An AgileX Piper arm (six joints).
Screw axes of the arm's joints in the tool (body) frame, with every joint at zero. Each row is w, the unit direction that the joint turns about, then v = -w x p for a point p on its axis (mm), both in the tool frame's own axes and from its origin. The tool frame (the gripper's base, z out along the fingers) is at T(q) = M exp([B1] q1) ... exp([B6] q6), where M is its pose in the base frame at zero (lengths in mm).
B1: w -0.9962 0 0.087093 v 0 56.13 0
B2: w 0 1 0 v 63.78 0 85.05
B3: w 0 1 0 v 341.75 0 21.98
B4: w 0 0 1 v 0 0 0
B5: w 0 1 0 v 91 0 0
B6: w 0 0 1 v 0 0 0
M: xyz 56.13 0 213.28 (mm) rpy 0 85.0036 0 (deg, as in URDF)
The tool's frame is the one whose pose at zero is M.
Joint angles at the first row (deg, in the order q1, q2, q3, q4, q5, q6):
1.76 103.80 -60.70 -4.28 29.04 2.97
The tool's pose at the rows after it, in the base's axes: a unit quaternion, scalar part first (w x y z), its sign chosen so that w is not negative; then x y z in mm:
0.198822 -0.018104 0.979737 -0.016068 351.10 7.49 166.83
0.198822 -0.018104 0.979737 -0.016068 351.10 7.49 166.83
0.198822 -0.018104 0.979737 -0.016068 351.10 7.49 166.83
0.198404 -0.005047 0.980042 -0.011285 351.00 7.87 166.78
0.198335 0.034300 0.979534 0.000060 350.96 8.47 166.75
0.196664 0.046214 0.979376 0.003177 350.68 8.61 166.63
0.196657 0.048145 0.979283 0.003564 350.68 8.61 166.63
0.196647 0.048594 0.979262 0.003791 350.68 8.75 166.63
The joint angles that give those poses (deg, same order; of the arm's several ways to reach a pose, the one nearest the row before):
1.76 103.80 -60.70 -4.28 29.04 2.97
1.76 103.80 -60.70 -4.28 29.04 2.97
1.76 103.80 -60.70 -4.28 29.04 2.97
1.76 103.80 -60.70 -3.78 29.09 4.10
1.76 103.80 -60.70 -3.00 29.09 8.10
1.76 103.80 -60.70 -2.79 29.27 9.32
1.76 103.80 -60.70 -2.79 29.27 9.55
1.78 103.80 -60.70 -2.77 29.27 9.61

